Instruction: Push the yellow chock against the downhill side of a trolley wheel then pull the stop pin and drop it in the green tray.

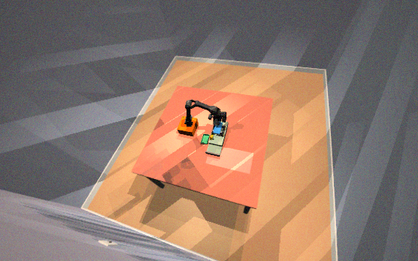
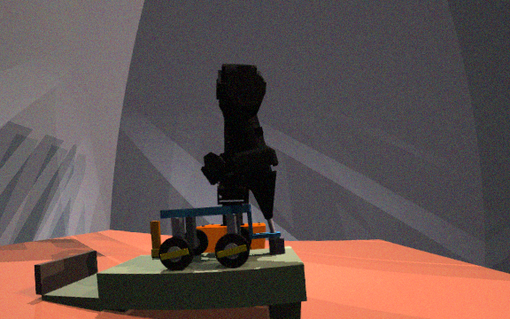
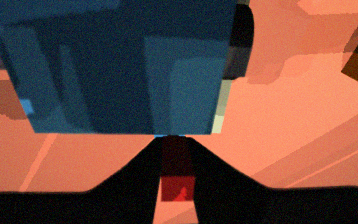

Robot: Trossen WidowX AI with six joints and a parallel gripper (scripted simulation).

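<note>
Right now the green tray is 180 mm to the right of my gripper tip, 150 mm below it and 120 mm behind it. The rest, counted from my gripper tip: stop pin: right at my gripper tip; grey-green ramp: 100 mm to the right, 90 mm below, 20 mm ahead; blue trolley: 90 mm to the right, 30 mm below, 20 mm ahead.
</note>
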